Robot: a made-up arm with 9 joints. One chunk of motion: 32 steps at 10 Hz.
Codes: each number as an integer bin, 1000 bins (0 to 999) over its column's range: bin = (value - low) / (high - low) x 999, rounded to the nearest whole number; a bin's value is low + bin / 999 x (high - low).
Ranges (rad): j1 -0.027..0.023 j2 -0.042..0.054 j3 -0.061..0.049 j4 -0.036..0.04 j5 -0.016..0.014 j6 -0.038..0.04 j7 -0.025..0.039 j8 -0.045..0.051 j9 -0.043..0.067
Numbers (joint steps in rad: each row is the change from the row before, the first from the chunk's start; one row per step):
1: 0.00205 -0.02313 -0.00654 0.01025 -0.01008 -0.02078 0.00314 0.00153 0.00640
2: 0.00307 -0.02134 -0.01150 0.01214 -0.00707 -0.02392 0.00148 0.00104 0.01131
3: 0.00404 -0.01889 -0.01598 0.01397 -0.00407 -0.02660 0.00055 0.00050 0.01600
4: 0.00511 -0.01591 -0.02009 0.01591 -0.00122 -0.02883 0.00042 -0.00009 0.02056
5: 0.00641 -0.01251 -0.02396 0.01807 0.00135 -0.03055 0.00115 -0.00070 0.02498
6: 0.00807 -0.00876 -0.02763 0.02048 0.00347 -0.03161 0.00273 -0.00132 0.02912
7: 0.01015 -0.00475 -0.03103 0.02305 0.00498 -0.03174 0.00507 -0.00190 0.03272
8: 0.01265 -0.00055 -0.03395 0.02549 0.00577 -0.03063 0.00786 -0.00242 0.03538
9: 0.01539 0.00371 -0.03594 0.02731 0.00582 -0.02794 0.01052 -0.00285 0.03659
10: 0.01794 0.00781 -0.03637 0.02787 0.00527 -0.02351 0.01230 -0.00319 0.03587
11: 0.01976 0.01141 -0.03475 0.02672 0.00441 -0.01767 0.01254 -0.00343 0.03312
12: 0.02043 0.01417 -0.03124 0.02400 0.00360 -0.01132 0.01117 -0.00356 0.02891
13: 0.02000 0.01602 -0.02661 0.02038 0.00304 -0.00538 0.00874 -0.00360 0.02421
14: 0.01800 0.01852 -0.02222 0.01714 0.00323 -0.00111 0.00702 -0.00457 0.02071
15: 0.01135 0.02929 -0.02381 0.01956 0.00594 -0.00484 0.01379 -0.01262 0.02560
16: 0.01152 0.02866 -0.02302 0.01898 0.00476 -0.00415 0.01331 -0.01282 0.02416
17: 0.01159 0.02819 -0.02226 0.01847 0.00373 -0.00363 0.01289 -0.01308 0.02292
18: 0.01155 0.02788 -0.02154 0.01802 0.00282 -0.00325 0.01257 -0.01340 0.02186
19: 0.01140 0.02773 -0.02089 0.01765 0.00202 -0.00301 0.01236 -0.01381 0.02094
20: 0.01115 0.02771 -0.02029 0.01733 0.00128 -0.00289 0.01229 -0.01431 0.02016
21: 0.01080 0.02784 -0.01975 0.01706 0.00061 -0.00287 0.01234 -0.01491 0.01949
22: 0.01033 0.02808 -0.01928 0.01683 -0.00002 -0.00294 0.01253 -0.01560 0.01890
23: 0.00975 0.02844 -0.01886 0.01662 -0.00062 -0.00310 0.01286 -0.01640 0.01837
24: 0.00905 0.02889 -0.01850 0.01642 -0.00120 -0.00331 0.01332 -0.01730 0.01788
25: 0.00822 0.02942 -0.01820 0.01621 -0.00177 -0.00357 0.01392 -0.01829 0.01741
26: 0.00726 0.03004 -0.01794 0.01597 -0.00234 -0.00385 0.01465 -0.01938 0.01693
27: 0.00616 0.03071 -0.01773 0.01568 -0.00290 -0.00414 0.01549 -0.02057 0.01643
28: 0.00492 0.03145 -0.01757 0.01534 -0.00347 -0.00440 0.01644 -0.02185 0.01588
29: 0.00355 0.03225 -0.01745 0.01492 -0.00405 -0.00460 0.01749 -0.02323 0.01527
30: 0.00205 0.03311 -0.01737 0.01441 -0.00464 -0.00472 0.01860 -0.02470 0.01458
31: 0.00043 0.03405 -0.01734 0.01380 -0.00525 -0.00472 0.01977 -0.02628 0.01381
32: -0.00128 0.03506 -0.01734 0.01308 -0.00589 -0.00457 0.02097 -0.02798 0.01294
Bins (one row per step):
1: 580 196 495 608 197 221 439 484 449
2: 601 215 450 633 297 180 413 479 493
3: 620 240 409 657 397 146 399 473 536
4: 642 271 372 682 492 117 397 467 577
5: 668 307 336 711 578 95 408 461 617
6: 701 346 303 742 648 82 433 455 655
7: 742 388 272 776 699 80 469 449 688
8: 792 431 246 808 725 94 513 443 712
9: 847 476 228 832 727 129 554 439 723
10: 898 518 224 840 708 186 582 435 716
11: 934 556 238 824 680 260 586 433 691
12: 948 585 270 789 653 342 565 431 653
13: 939 604 312 741 634 418 527 431 610
14: 899 630 352 699 640 472 500 421 579
15: 766 742 338 730 731 425 605 337 623
16: 770 735 345 723 691 434 598 335 610
17: 771 730 352 716 657 440 591 332 599
18: 770 727 358 710 627 445 586 329 589
19: 767 726 364 705 600 448 583 325 581
20: 762 725 370 701 575 450 582 319 574
21: 755 727 375 697 553 450 583 313 568
22: 746 729 379 694 532 449 586 306 562
23: 734 733 383 692 512 447 591 298 557
24: 720 738 386 689 493 444 598 288 553
25: 704 743 389 686 474 441 608 278 549
26: 685 750 391 683 455 437 619 267 544
27: 663 757 393 679 436 434 632 254 540
28: 638 764 394 675 417 430 647 241 535
29: 610 773 396 669 398 428 663 227 529
30: 580 782 396 663 378 426 681 211 523
31: 548 791 397 655 358 426 699 195 516
32: 514 802 397 645 337 428 718 177 508

